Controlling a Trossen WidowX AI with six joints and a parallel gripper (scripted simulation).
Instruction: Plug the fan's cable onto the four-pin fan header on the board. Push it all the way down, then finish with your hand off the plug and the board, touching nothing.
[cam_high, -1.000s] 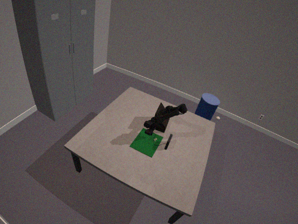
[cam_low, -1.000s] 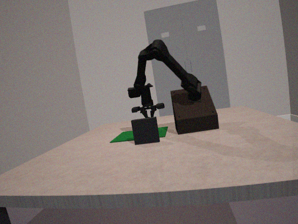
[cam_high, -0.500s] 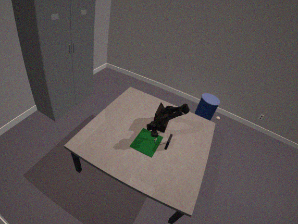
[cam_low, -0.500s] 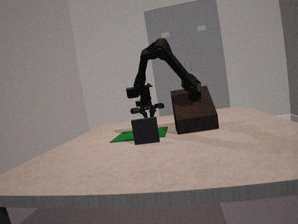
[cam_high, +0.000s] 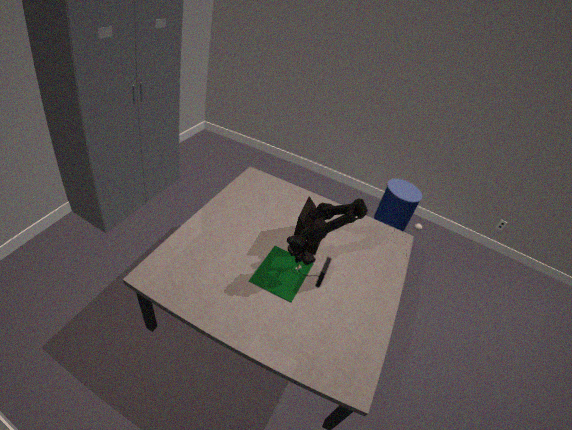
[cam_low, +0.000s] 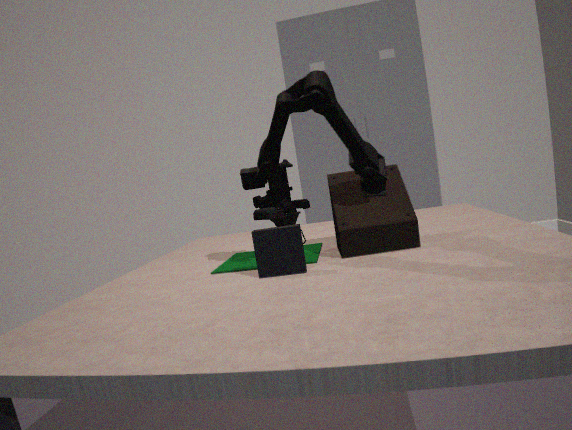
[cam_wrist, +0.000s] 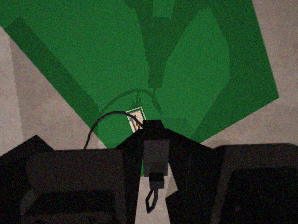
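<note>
My gripper tip is 20 mm to the right of the pale four-pin header and 60 mm above it. Also, from my gripper tip: dark fan plug: 10 mm behind, 10 mm above; then dark fan: 140 mm to the left; then green board: 70 mm ahead, 50 mm to the right, 80 mm below.
</note>
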